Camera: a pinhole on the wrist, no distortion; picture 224 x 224 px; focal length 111.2 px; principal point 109.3 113.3 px. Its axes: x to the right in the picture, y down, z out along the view. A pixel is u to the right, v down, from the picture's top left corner.
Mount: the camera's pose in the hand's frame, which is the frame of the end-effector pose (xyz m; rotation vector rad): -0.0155 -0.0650 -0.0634 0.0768 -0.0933 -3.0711
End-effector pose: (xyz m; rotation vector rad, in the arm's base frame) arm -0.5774 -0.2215 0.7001 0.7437 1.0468 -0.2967
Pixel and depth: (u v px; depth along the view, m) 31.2 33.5 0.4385
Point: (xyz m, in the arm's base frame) -0.0440 -0.2294 0.7142
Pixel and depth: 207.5 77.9 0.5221
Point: -0.4872 -0.4993 1.3068
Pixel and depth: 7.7 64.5 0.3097
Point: -0.2307 -0.2851 0.6083
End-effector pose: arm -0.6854 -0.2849 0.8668 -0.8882 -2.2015 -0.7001
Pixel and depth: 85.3 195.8 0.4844
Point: -1.1871 -0.1931 0.5553
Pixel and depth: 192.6 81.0 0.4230
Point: -0.5633 -0.1647 0.4005
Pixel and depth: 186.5 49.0 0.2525
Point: -0.5681 -0.2023 0.6201
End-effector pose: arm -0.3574 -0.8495 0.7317 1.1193 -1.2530 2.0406
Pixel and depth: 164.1 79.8 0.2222
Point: -0.2290 -0.9839 0.6459
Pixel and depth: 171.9 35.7 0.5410
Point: -0.2261 -1.3829 0.3684
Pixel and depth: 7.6 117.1 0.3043
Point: -0.3642 -1.0600 1.0188
